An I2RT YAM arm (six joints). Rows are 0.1 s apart.
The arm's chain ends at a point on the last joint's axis. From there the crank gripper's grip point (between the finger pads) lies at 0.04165 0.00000 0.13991 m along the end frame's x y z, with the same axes.
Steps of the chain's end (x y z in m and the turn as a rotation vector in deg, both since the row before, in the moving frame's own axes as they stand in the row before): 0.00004, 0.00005, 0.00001, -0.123, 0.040, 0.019; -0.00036, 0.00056, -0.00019, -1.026, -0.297, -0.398; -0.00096, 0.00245, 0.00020, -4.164, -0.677, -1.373; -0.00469, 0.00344, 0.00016, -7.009, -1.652, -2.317; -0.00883, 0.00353, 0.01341, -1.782, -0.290, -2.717; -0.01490, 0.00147, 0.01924, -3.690, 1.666, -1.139; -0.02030, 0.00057, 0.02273, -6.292, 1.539, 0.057; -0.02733, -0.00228, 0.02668, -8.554, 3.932, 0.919; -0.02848, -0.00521, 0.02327, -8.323, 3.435, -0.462; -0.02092, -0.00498, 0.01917, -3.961, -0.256, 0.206
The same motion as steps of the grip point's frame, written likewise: 0.00014, 0.00036, -0.00002, -0.123, 0.040, 0.019; -0.00108, 0.00278, 0.00000, -1.026, -0.297, -0.398; -0.00250, 0.01165, 0.00035, -4.164, -0.677, -1.373; -0.00842, 0.01898, 0.00036, -7.009, -1.652, -2.317; -0.00948, 0.00593, 0.01358, -1.782, -0.290, -2.717; -0.01077, 0.00957, 0.01771, -3.690, 1.666, -1.139; -0.01657, 0.01588, 0.02072, -6.292, 1.539, 0.057; -0.01804, 0.01904, 0.02190, -8.554, 3.932, 0.919; -0.02012, 0.01448, 0.01908, -8.323, 3.435, -0.462; -0.02156, 0.00484, 0.01902, -3.961, -0.256, 0.206
